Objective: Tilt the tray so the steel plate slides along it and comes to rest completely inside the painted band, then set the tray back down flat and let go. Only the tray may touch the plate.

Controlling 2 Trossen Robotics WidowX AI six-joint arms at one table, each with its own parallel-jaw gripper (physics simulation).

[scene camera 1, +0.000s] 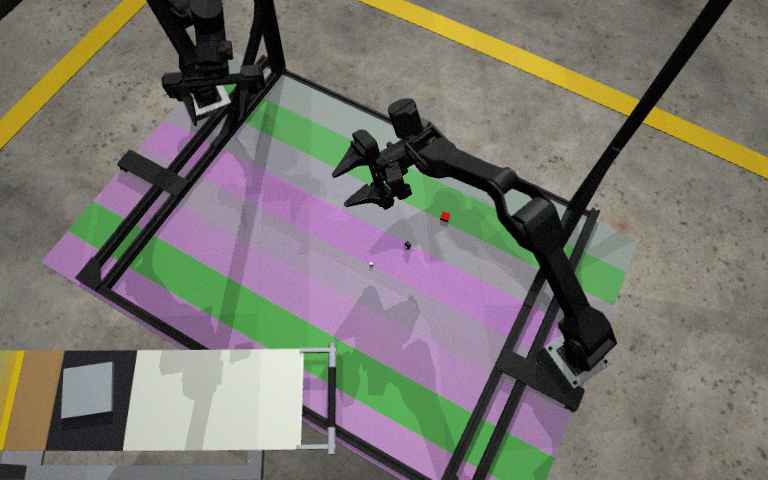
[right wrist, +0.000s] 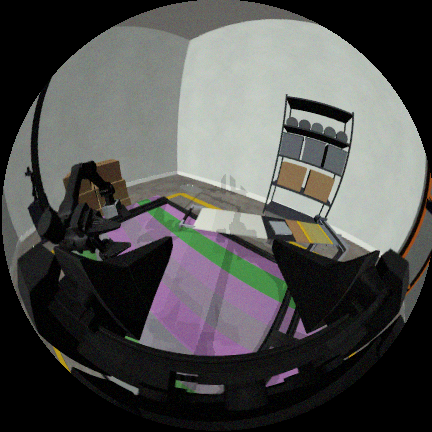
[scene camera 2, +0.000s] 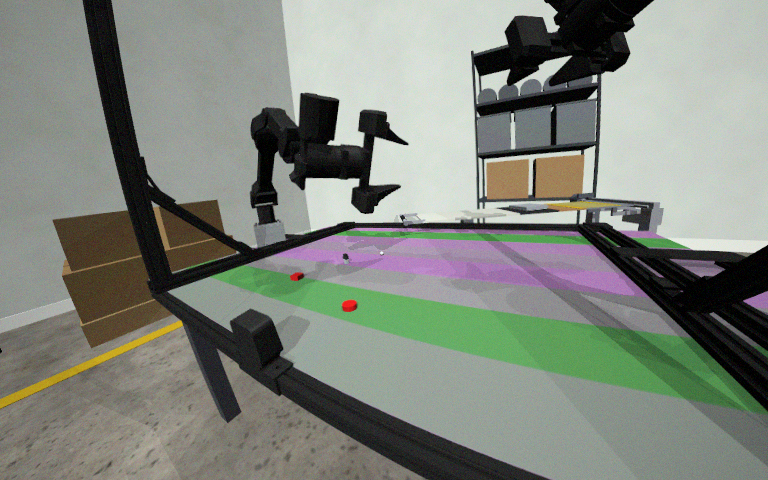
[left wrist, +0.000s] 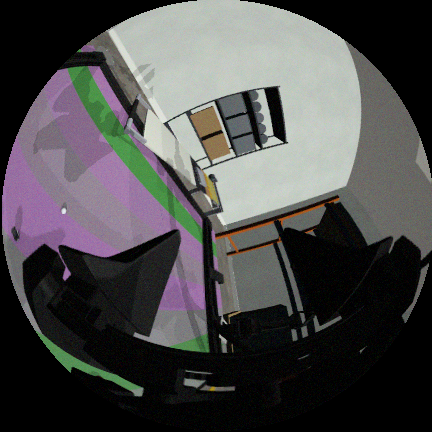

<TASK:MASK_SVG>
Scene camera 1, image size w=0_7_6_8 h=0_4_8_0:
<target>my left gripper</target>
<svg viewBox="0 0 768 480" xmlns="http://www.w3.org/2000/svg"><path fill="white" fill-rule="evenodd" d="M358 130L352 133L354 141L350 142L349 149L333 171L332 176L336 178L358 166L369 166L373 182L371 182L370 186L366 183L344 202L345 207L374 203L387 210L394 205L393 197L397 196L399 200L403 200L412 194L410 184L404 183L403 175L408 173L408 167L411 166L410 159L400 143L392 144L388 142L386 143L387 148L379 151L377 141L366 130Z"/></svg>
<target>my right gripper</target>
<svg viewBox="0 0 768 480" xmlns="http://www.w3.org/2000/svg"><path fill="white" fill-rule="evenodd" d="M163 75L162 87L170 98L176 98L178 101L184 102L194 126L197 126L197 117L190 88L239 84L241 121L244 121L253 94L257 94L258 90L266 88L263 70L259 64L241 66L241 73L229 74L228 60L233 60L231 41L208 40L193 46L195 70L199 73L199 77L186 78L183 72L165 73Z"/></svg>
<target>steel plate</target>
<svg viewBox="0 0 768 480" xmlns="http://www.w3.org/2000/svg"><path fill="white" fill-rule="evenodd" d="M114 362L64 369L61 419L114 411Z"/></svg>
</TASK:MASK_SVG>
